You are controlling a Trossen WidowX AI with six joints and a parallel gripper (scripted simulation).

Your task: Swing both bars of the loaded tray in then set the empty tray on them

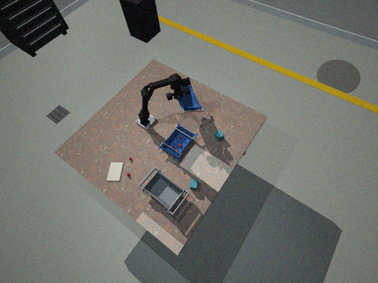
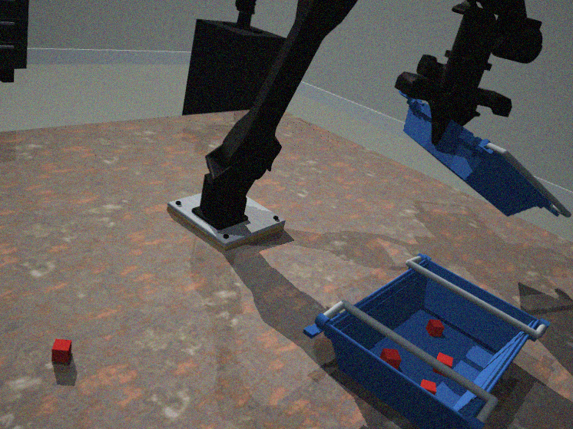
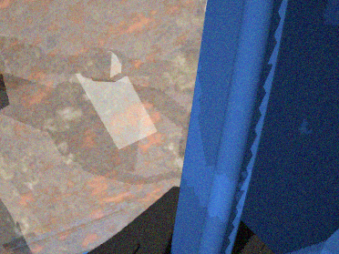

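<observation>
The blue tray lies 4 cm ahead of my gripper tip and 6 cm to the left of it. Also, from my gripper tip: white slab 10 cm behind, 74 cm to the right, 18 cm below.
</observation>
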